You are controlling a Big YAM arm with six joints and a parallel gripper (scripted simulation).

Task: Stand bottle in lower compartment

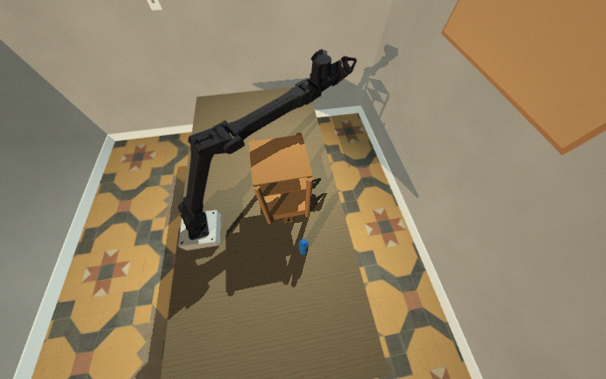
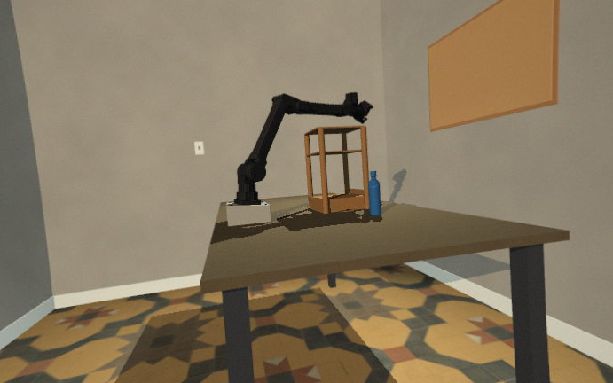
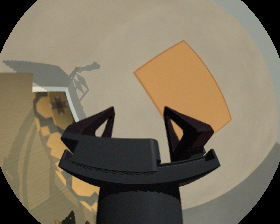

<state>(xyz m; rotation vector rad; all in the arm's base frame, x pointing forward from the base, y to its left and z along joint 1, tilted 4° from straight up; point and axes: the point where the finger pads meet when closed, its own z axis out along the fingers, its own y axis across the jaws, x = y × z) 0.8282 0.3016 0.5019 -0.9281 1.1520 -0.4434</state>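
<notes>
My hand is 42 cm past the blue bottle, 57 cm to the left of it and 40 cm above it. Round my hand: wooden shelving unit: 41 cm behind, 27 cm to the right, 33 cm below.
</notes>
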